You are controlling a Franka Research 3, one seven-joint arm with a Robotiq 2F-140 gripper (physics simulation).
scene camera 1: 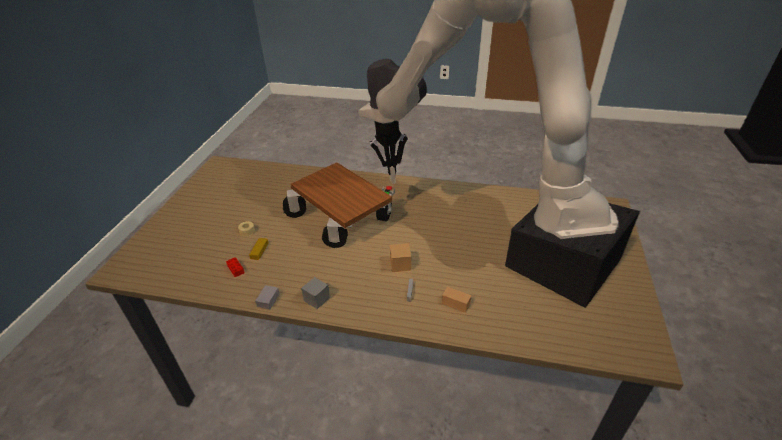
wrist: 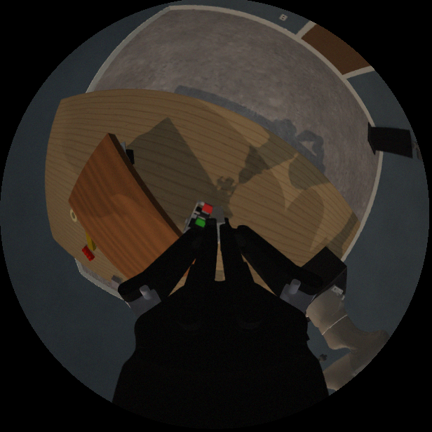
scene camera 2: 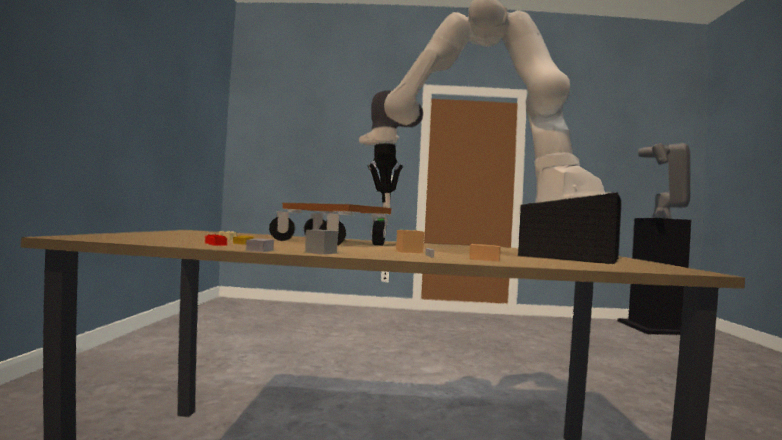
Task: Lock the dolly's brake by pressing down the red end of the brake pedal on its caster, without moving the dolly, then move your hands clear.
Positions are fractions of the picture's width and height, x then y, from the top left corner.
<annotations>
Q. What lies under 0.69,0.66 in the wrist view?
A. The gripper.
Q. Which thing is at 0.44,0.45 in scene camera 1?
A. A dolly.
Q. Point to a dolly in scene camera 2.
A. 0.36,0.52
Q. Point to a dolly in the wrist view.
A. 0.27,0.48
</annotations>
